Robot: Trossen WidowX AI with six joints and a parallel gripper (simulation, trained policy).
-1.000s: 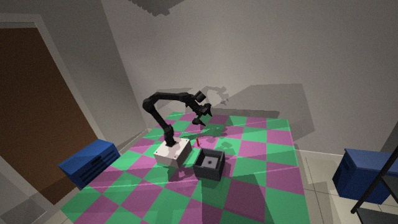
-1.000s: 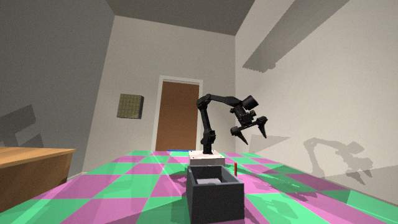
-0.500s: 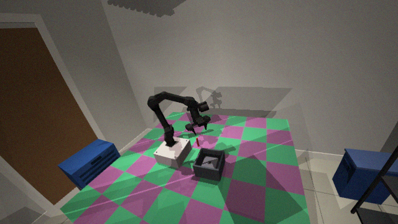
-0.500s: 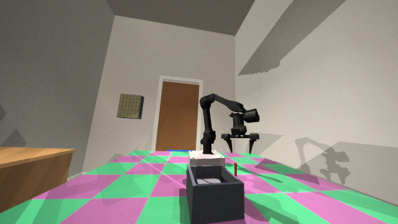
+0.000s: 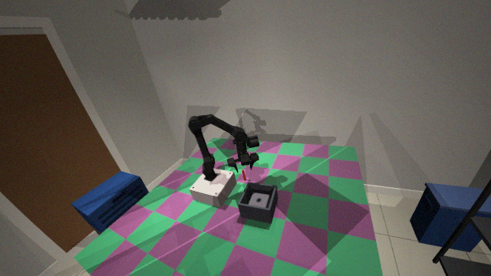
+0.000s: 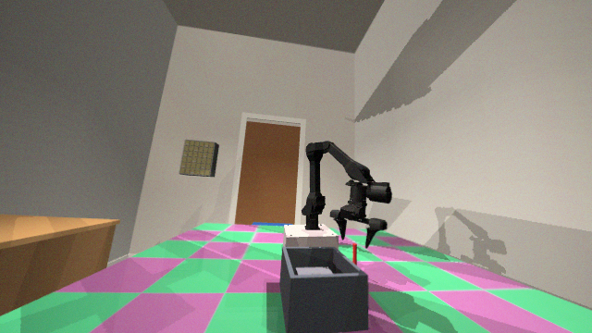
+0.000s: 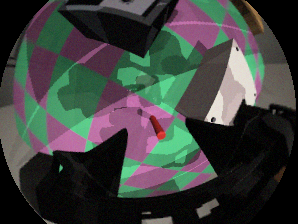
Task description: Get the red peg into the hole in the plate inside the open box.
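Right now the red peg is 20 mm behind my gripper tip, 10 mm to the left of it and 50 mm below it. Also, from my gripper tip: grey plate 170 mm ahead, 160 mm to the right, 40 mm below; then dark box 170 mm ahead, 160 mm to the right, 60 mm below.
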